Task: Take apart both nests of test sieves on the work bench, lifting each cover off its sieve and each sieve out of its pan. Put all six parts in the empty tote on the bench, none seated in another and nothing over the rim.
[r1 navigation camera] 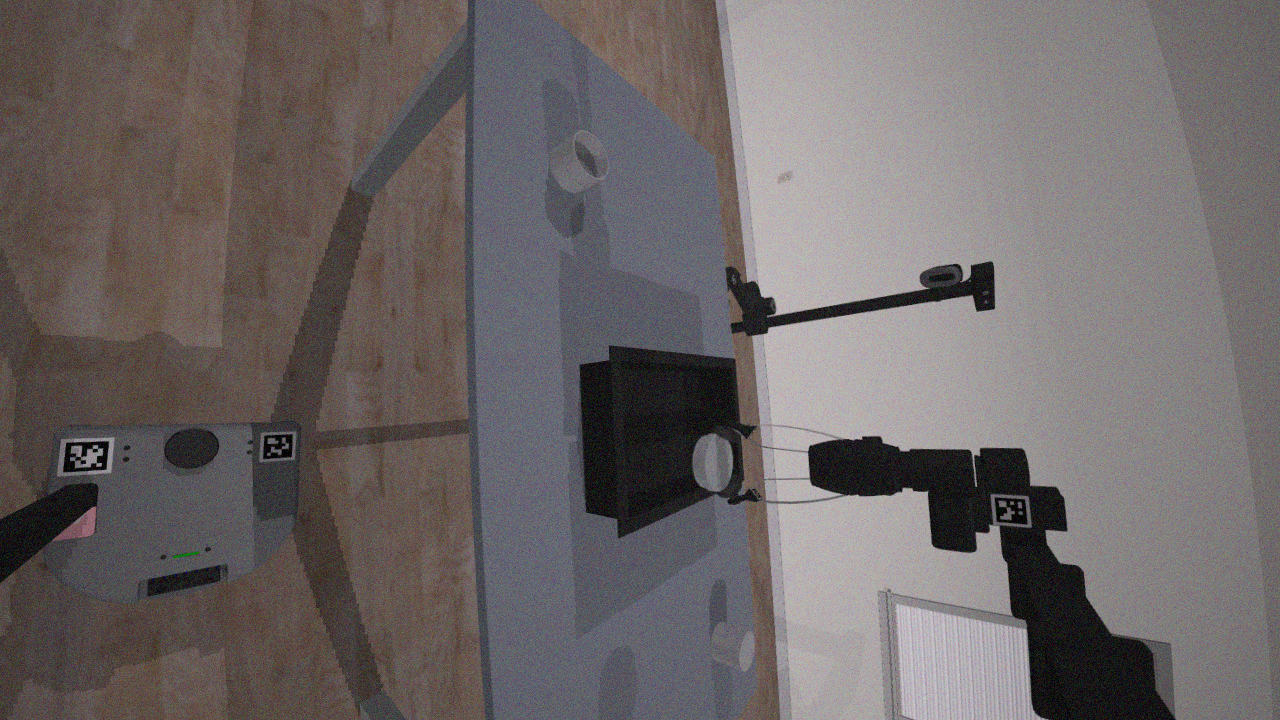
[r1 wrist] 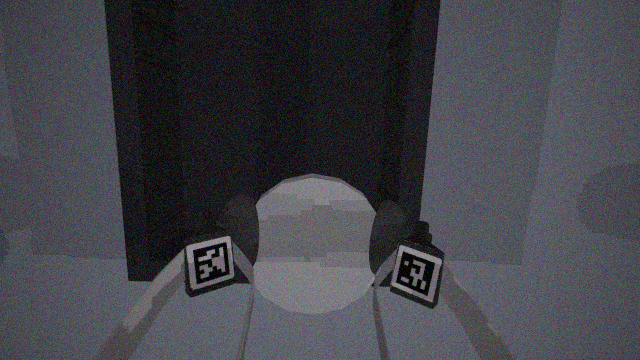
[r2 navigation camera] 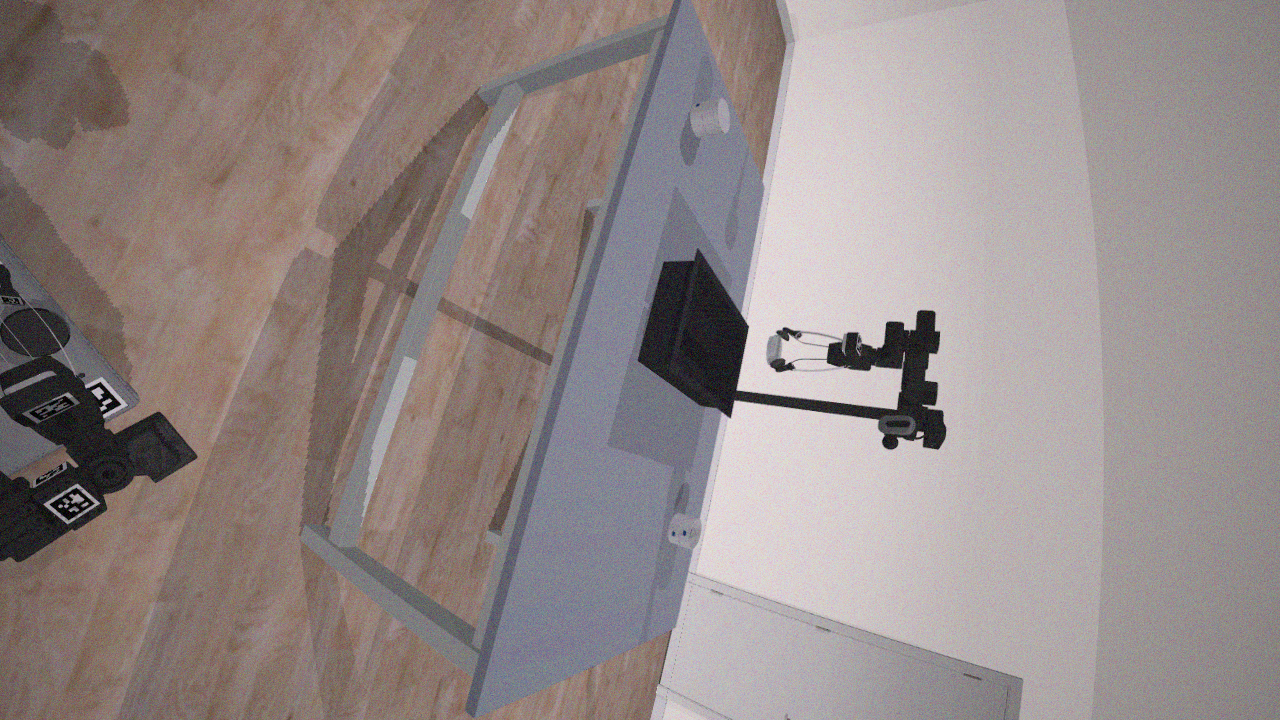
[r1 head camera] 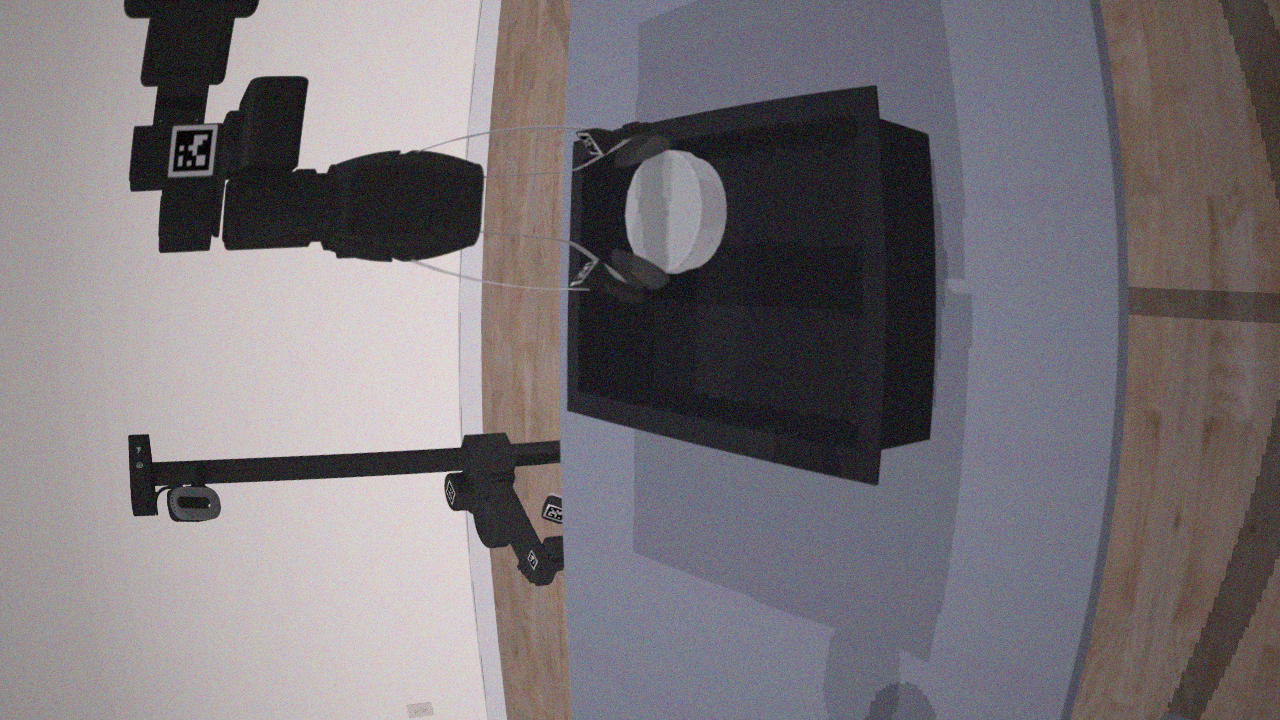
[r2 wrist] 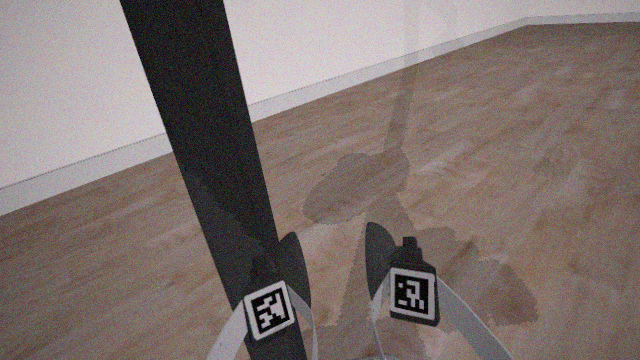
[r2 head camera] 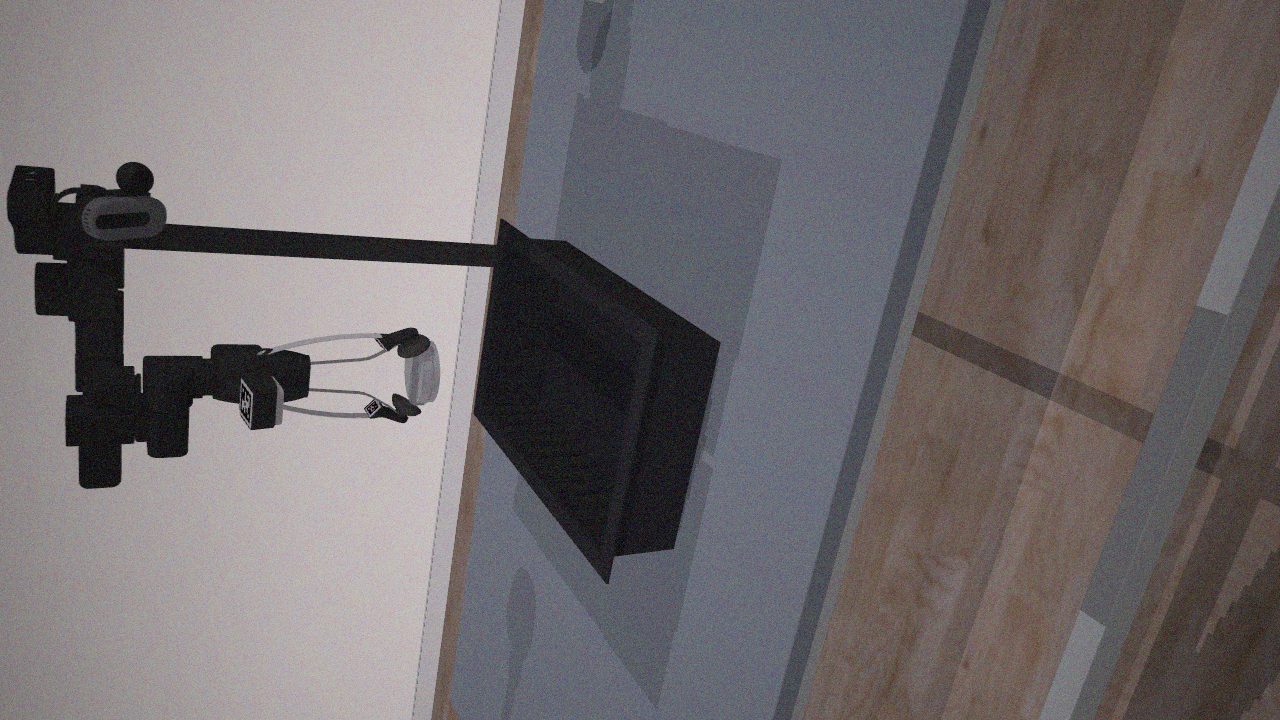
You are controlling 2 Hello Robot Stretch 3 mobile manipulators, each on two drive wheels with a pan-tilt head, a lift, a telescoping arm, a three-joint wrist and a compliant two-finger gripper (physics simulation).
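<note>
r1's gripper (r1 head camera: 646,210) (r1 navigation camera: 733,463) (r1 wrist: 315,230) (r2 head camera: 411,376) (r2 navigation camera: 776,351) is shut on a pale round cover (r1 head camera: 698,214) (r1 navigation camera: 713,461) (r2 head camera: 427,371) (r2 navigation camera: 773,351), held above the far part of the black tote (r1 head camera: 908,286) (r1 navigation camera: 597,438) (r2 head camera: 680,447) (r2 navigation camera: 666,308) in r1's views. No part shows inside the dark tote. In the r1 navigation view, one pale nest (r1 navigation camera: 577,162) is open at the top; the other nest (r1 navigation camera: 733,646) has a pale flat top. The r2 navigation view shows two pale cylinders (r2 navigation camera: 711,118) (r2 navigation camera: 684,530). r2's gripper (r2 wrist: 337,265) is open and holds nothing.
The blue-grey work bench (r1 head camera: 1029,358) (r1 navigation camera: 519,358) (r2 navigation camera: 581,447) stands between the robots. r2's mast (r1 head camera: 313,461) (r1 navigation camera: 841,310) rises beyond it. r1's mast (r2 head camera: 313,244) (r2 navigation camera: 805,402) is on the opposite side. A dark post (r2 wrist: 200,125) stands close beside r2's fingers.
</note>
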